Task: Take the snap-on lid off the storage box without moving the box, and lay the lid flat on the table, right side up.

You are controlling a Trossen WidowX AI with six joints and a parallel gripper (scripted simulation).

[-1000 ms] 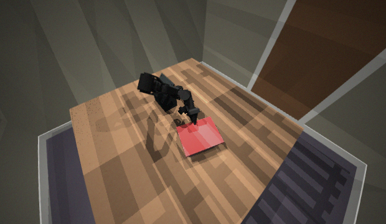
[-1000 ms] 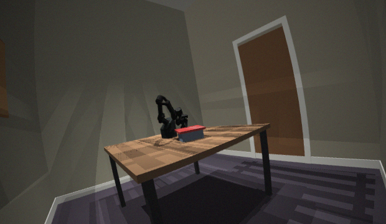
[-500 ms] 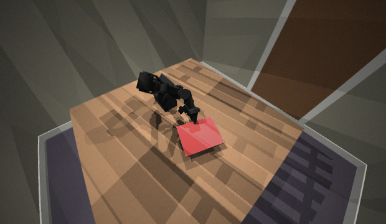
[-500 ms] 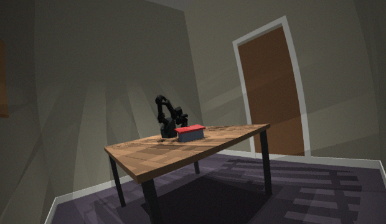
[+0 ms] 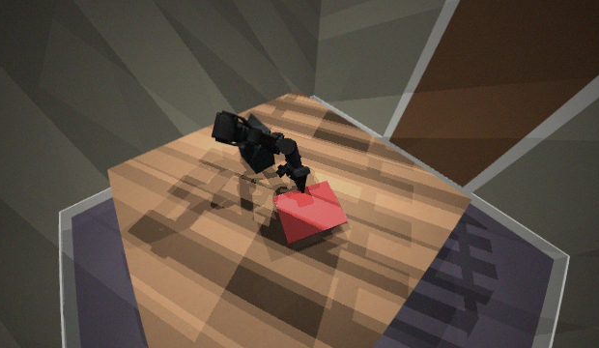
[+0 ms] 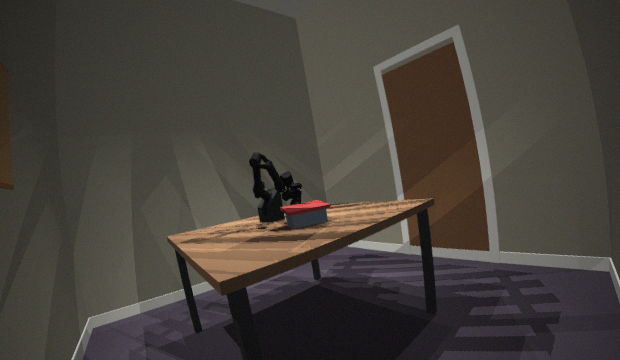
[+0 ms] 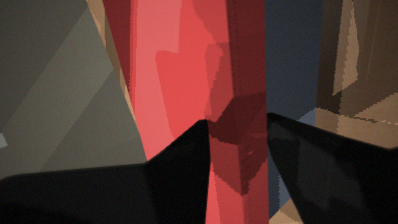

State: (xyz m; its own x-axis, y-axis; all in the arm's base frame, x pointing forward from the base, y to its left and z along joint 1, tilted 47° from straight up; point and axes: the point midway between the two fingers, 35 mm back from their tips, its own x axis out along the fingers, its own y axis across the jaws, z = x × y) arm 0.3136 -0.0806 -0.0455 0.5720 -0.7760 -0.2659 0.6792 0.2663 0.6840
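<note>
The red lid lies 70 mm ahead of my gripper tip and 30 mm to the right of it. Round my gripper tip: box (70 mm ahead, 30 mm to the right, 50 mm below).
</note>
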